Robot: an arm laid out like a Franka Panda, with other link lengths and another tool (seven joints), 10 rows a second.
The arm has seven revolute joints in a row. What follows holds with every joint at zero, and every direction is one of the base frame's. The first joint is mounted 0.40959 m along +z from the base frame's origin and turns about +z. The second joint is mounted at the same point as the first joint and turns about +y. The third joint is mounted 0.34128 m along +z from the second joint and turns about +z. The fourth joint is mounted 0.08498 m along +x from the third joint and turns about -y. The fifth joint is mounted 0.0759 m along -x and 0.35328 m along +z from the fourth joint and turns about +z. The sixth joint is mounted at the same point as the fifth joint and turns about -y. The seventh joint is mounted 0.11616 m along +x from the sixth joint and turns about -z. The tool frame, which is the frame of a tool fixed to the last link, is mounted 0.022 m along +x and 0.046 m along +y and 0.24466 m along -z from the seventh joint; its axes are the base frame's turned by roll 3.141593, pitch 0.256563 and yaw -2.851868 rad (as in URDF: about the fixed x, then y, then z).
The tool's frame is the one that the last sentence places.
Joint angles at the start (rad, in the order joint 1, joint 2, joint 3, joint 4, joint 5, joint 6, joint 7):
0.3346, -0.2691, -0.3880, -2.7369, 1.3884, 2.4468, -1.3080
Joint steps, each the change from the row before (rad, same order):
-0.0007, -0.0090, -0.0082, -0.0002, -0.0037, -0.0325, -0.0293
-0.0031, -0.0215, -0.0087, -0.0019, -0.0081, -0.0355, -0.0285
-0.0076, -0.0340, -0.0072, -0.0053, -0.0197, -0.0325, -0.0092
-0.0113, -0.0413, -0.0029, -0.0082, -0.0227, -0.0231, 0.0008
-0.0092, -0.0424, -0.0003, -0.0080, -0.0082, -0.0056, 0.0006
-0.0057, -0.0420, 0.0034, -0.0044, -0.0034, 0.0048, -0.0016
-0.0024, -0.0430, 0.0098, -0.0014, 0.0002, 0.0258, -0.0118
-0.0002, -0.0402, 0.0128, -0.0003, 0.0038, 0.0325, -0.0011
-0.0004, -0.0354, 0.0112, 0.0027, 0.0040, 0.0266, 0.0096
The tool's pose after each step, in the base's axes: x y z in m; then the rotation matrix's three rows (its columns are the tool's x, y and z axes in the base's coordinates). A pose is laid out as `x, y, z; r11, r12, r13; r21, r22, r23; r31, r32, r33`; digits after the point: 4 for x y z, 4 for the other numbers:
0.4304, 0.0943, 0.3643; -0.6263, -0.5270, 0.5744; 0.0602, 0.7020, 0.7097; -0.7772, 0.4791, -0.4080
0.4263, 0.0986, 0.3749; -0.6002, -0.5672, 0.5639; 0.0557, 0.6736, 0.7370; -0.7979, 0.4738, -0.3728
0.4211, 0.1010, 0.3886; -0.5763, -0.6002, 0.5547; 0.0572, 0.6474, 0.7600; -0.8153, 0.4697, -0.3387
0.4154, 0.1015, 0.4029; -0.5529, -0.6262, 0.5497; 0.0603, 0.6279, 0.7759; -0.8310, 0.4622, -0.3095
0.4121, 0.0997, 0.4171; -0.5261, -0.6416, 0.5582; 0.0698, 0.6216, 0.7802; -0.8476, 0.4494, -0.2822
0.4104, 0.0980, 0.4322; -0.4933, -0.6569, 0.5702; 0.0752, 0.6208, 0.7803; -0.8666, 0.4278, -0.2569
0.4105, 0.0952, 0.4474; -0.4472, -0.6734, 0.5887; 0.0664, 0.6313, 0.7727; -0.8920, 0.3846, -0.2377
0.4115, 0.0923, 0.4622; -0.4078, -0.6788, 0.6107; 0.0618, 0.6468, 0.7601; -0.9110, 0.3477, -0.2218
0.4131, 0.0894, 0.4773; -0.3769, -0.6771, 0.6321; 0.0660, 0.6611, 0.7474; -0.9239, 0.3234, -0.2044

